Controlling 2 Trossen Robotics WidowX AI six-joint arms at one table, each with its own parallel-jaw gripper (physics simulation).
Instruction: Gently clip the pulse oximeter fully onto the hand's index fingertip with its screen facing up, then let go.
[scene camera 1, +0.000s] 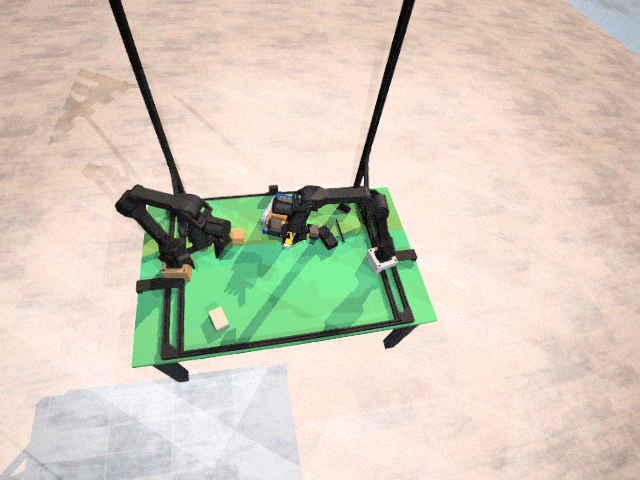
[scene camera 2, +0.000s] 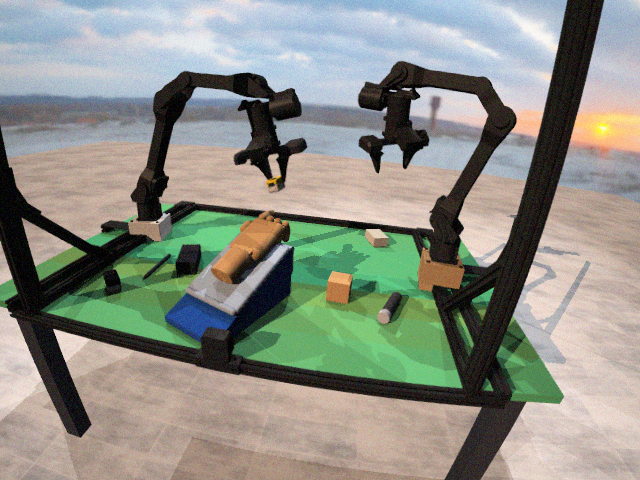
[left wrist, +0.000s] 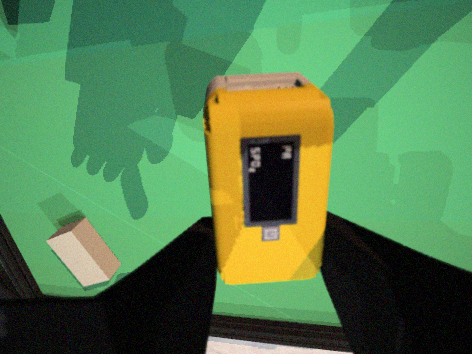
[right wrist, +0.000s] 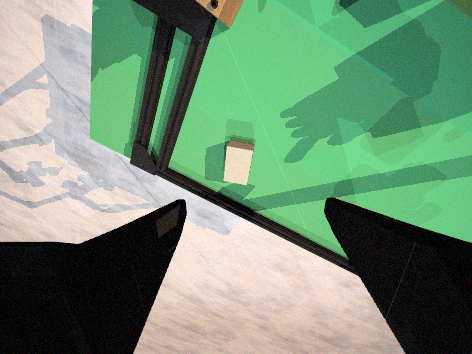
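Pixels of known places: left gripper, fingertip midpoint: (scene camera 1: 287, 243) (scene camera 2: 278, 182) (left wrist: 264, 227); right gripper, fingertip midpoint: (scene camera 1: 205, 263) (scene camera 2: 391, 170) (right wrist: 255, 205); left arm's base, origin of the base link: (scene camera 1: 383, 255) (scene camera 2: 149, 217); right arm's base, origin of the base link: (scene camera 1: 175, 261) (scene camera 2: 442, 257).
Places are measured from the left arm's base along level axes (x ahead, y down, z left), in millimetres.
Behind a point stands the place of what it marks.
Observation:
The yellow pulse oximeter (scene camera 1: 288, 239) {z -116, x 405, y -168 mm} (scene camera 2: 274, 184) {z -128, x 401, y -151 mm} (left wrist: 270, 115) {z -148, x 393, y -166 mm} is between the fingers of my left gripper (scene camera 1: 290, 235) {z -109, x 410, y -152 mm} (scene camera 2: 276, 178) {z -109, x 410, y -152 mm} (left wrist: 264, 227) {z -109, x 410, y -152 mm}, which is shut on it. Its dark screen faces the left wrist camera, its pale open end at the top of that view. The tan hand (scene camera 2: 255, 240) {z -337, x 374, y -81 mm} lies on a grey-topped blue wedge (scene camera 2: 206, 289) {z -409, x 284, y -2 mm}, fingers toward the table's far side in scene camera 2. The oximeter hangs above the finger end, apart from it; the index finger does not show in the left wrist view. My right gripper (scene camera 2: 391, 167) {z -97, x 716, y -202 mm} (right wrist: 255, 205) {z -97, x 716, y -202 mm} is open and empty, high above the table.
A cream block (scene camera 1: 218, 318) {z 19, x 737, y 29 mm} (scene camera 2: 376, 237) {z -20, x 725, y 29 mm} (left wrist: 82, 255) {z 10, x 723, y 29 mm} (right wrist: 238, 163) {z 8, x 736, y 29 mm}, a tan cube (scene camera 1: 237, 236) {z -309, x 569, y 9 mm} (scene camera 2: 338, 287) {z -348, x 557, y 20 mm} and a dark cylinder (scene camera 2: 391, 304) {z -393, x 669, y 33 mm} stand or lie right of the wedge in scene camera 2. Black blocks (scene camera 2: 188, 259) {z -229, x 193, y 25 mm} and a thin rod (scene camera 2: 156, 266) {z -224, x 103, y 52 mm} lie left of it.

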